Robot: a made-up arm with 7 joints. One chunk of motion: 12 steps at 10 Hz.
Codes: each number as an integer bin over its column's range. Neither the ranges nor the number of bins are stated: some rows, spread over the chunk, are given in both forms.
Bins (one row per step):
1: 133 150 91 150 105 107 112
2: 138 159 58 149 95 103 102
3: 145 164 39 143 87 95 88
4: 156 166 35 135 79 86 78
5: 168 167 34 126 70 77 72
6: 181 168 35 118 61 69 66
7: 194 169 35 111 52 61 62
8: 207 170 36 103 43 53 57
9: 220 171 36 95 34 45 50
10: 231 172 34 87 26 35 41
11: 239 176 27 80 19 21 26
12: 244 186 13 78 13 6 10
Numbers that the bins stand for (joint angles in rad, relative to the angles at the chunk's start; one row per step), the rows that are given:
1: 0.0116 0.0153 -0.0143 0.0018 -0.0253 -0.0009 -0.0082
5: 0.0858 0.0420 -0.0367 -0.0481 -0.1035 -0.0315 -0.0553
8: 0.1684 0.0467 -0.0359 -0.0959 -0.1639 -0.0560 -0.0729
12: 0.2467 0.0718 -0.0449 -0.1479 -0.2309 -0.1039 -0.1282
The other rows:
2: 0.0222 0.0294 -0.0273 -0.0003 -0.0476 -0.0050 -0.0200
3: 0.0371 0.0373 -0.0347 -0.0128 -0.0655 -0.0131 -0.0365
4: 0.0604 0.0404 -0.0363 -0.0294 -0.0834 -0.0223 -0.0482
6: 0.1133 0.0435 -0.0363 -0.0647 -0.1236 -0.0396 -0.0624
7: 0.1408 0.0451 -0.0363 -0.0793 -0.1438 -0.0478 -0.0671
9: 0.1959 0.0482 -0.0359 -0.1125 -0.1840 -0.0641 -0.0812
10: 0.2192 0.0498 -0.0367 -0.1292 -0.2019 -0.0743 -0.0918
11: 0.2361 0.0561 -0.0394 -0.1437 -0.2175 -0.0886 -0.1094

